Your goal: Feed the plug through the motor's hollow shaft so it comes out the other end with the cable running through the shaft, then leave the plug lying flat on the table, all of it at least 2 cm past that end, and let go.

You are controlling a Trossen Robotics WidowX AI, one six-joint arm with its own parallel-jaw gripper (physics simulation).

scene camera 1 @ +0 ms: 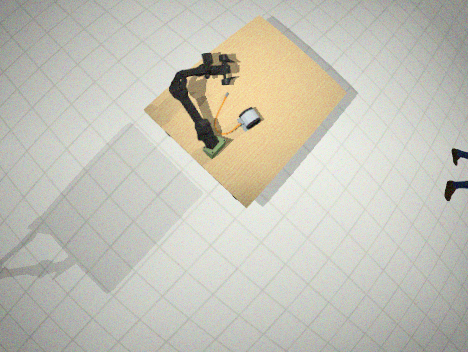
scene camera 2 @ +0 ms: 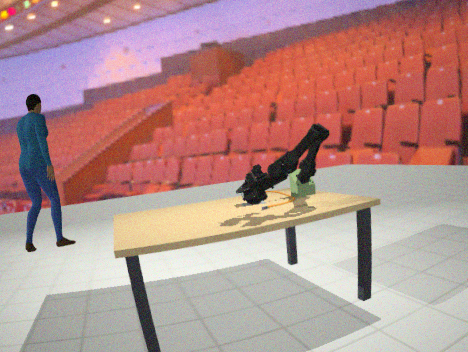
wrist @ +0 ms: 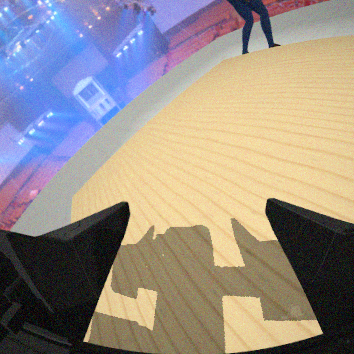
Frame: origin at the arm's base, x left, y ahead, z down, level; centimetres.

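Seen in the pictures: gripper, between the fingertips: (scene camera 1: 235,69) (scene camera 2: 239,196) (wrist: 197,207); arm's base, origin of its link: (scene camera 1: 212,144) (scene camera 2: 303,178).
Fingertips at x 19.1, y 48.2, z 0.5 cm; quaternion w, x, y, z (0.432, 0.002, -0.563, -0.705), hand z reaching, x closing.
Observation:
Pixels of each thing's middle, then the offset from my fingertips to it. "pt": a spot on its surface instead. Level surfaces: height alone.
- grey motor, middle of its body: (scene camera 2: 252,193) (scene camera 1: 249,118) dz +3.6, dx -26.2, dy -20.3 cm
- orange cable, a spot on its surface: (scene camera 2: 282,203) pt dz +8.3, dx -7.4, dy -25.7 cm
- small grey plug, middle of its body: (scene camera 2: 264,207) (scene camera 1: 226,94) dz +8.1, dx -4.7, dy -14.4 cm
- wooden table, height of its surface: dz +8.7 cm
The grey motor (scene camera 1: 249,118) with black ends lies on the table in scene camera 1; the arm hides it in scene camera 2, and it does not show in the wrist view. An orange cable (scene camera 1: 217,118) (scene camera 2: 282,202) curves from the motor's lower-left side towards the arm base and back to the small grey plug (scene camera 1: 227,94) (scene camera 2: 265,207), which lies on the table outside the shaft. My gripper (scene camera 1: 233,70) (scene camera 2: 245,192) (wrist: 197,207) is open and empty, above the table beyond the plug. The plug does not show in the wrist view.
The wooden table (scene camera 1: 300,85) (scene camera 2: 165,230) (wrist: 240,125) carries the green arm base (scene camera 1: 214,148) (scene camera 2: 302,185) near one edge. The arm's shadow falls on the wood below the fingers. A person (scene camera 2: 35,145) (wrist: 255,20) stands on the floor away from the table.

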